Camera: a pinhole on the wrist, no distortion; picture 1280 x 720 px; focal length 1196.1 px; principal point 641.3 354.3 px. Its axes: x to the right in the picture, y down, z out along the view. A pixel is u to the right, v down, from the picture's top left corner.
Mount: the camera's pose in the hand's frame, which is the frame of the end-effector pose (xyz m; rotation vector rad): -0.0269 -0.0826 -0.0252 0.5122 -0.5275 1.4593
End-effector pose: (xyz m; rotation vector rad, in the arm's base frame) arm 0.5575 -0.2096 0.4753 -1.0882 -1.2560 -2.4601
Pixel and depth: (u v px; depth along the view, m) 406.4 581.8 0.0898
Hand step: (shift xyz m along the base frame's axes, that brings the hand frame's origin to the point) -0.0161 0.1136 -0.1144
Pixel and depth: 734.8 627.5 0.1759
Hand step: 0.0348 0.1932 -0.1151
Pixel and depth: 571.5 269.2 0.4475
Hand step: -0.0026 0.4742 -0.1294
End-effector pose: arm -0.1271 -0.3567 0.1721 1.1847 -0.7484 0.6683
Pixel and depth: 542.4 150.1 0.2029
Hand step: 0.1581 -0.1741 -0.0984
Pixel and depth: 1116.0 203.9 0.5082
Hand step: 0.1317 -0.5391 -0.0094
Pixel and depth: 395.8 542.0 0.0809
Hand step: 0.0855 -0.0658 -0.1095
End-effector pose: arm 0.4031 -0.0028 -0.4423 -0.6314 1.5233 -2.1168
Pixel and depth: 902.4 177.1 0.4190
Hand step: 0.1683 -0.2074 0.3657
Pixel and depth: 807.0 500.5 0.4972
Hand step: 0.2910 -0.1505 0.4241
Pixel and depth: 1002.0 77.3 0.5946
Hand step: 0.2206 -0.3831 0.4691
